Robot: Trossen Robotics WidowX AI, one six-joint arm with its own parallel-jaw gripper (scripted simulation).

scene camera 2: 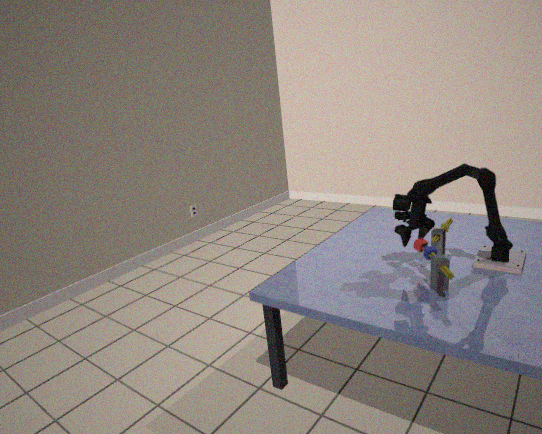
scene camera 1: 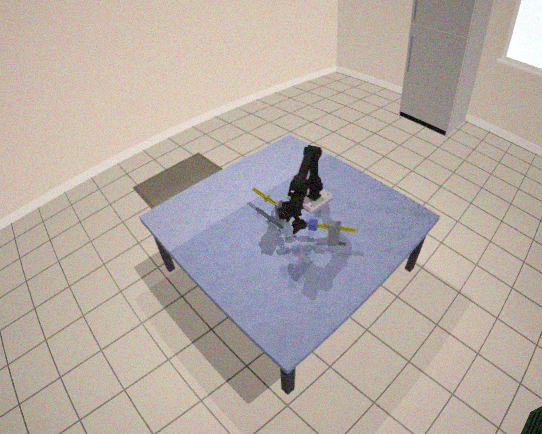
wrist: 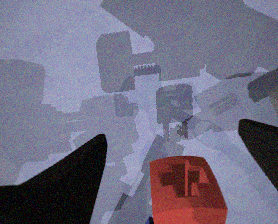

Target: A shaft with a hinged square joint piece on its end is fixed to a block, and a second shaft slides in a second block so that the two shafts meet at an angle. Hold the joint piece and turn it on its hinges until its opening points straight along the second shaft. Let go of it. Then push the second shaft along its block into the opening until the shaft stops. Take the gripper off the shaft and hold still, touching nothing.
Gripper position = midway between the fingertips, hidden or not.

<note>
My gripper (scene camera 2: 411, 243) is open and holds nothing.
My gripper also shows in the wrist view (wrist: 170, 132).
</note>
